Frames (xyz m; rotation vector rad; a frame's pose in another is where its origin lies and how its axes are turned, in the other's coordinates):
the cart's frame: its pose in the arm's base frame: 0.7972 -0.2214 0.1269 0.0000 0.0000 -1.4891
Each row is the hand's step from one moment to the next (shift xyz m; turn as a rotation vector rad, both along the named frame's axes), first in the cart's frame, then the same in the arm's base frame.
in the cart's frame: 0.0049 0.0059 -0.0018 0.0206 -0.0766 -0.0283
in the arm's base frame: 0.0063 -0.0044 -0.0018 -0.0747 -0.0268 -0.0283
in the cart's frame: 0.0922 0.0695 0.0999 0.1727 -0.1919 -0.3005
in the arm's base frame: 0.0768 -0.0862 0.0999 -0.1772 -0.1878 -0.3005
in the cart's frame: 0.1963 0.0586 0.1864 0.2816 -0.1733 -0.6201
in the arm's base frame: 0.0744 -0.1909 0.1864 -0.1497 -0.2948 -0.6201
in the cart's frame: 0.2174 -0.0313 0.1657 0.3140 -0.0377 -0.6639
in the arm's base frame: -0.0135 -0.2192 0.1657 -0.0120 -0.3160 -0.6639
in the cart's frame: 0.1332 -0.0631 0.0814 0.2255 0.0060 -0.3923
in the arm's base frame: -0.0520 -0.1379 0.0814 0.0244 -0.2243 -0.3923
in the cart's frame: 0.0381 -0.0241 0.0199 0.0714 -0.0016 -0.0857
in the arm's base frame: -0.0209 -0.0399 0.0199 0.0042 -0.0713 -0.0857
